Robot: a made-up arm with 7 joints.
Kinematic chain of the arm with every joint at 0, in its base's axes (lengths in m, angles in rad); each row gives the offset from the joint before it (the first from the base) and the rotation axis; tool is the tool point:
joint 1: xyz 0 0 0 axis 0 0.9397 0.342
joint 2: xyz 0 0 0 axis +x
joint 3: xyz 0 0 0 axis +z
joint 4: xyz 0.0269 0 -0.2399 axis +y
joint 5: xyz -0.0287 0 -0.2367 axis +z
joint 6: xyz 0 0 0 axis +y
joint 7: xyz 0 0 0 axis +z
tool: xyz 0 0 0
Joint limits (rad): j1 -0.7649..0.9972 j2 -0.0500..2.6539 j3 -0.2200..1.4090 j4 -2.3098..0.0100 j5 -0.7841..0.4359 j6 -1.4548..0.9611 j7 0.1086..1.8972
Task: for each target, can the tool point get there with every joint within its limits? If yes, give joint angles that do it. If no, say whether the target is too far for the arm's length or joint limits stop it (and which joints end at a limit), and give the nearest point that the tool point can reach.
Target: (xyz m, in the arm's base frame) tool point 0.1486 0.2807 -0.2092
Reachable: yes | joints -0.0200 0.2495 0.9967 -1.5442 -0.0666 -0.7329 0.9985
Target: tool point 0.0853 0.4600 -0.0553
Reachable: yes | joints 0.0140 1.2158 0.8902 -0.6157 -0.5243 0.6199 1.1181
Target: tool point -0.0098 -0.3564 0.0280
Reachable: no: joint limits stop it (at a limit: joint 2, joint 3, joint 4) | nearest point -0.0154 -0.1460 0.1942 | short by 0.268 m
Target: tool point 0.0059 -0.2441 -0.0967
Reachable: no: joint limits stop it (at a limit: joint 2, joint 3, joint 4) | nearest point 0.1426 -0.0179 -0.1965 | short by 0.283 m
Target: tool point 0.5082 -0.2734 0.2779
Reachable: no: too far | nearest point 0.3051 -0.0536 0.2071 | short by 0.307 m
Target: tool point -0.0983 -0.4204 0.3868
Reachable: no: too far | nearest point -0.0624 -0.1337 0.2942 | short by 0.303 m
